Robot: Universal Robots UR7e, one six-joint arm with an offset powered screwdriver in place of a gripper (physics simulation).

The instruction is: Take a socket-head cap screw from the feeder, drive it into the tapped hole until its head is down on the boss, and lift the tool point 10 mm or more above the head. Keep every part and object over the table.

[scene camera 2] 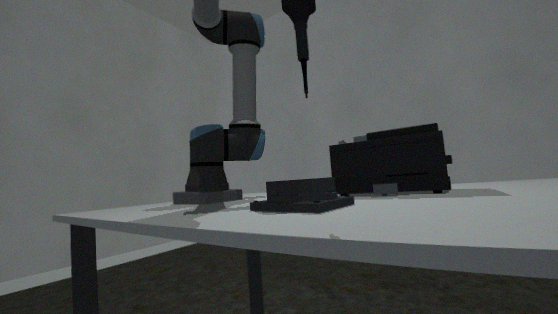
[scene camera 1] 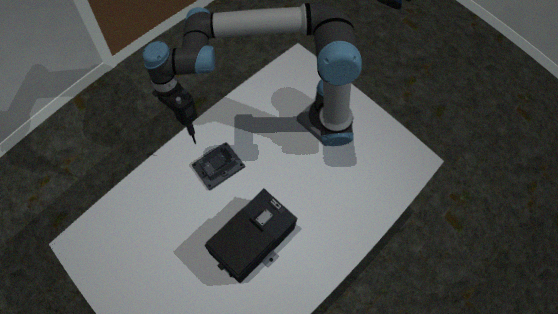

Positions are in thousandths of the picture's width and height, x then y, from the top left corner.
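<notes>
A screw feeder (scene camera 1: 503, 718) can be seen in the robot's scene.
</notes>
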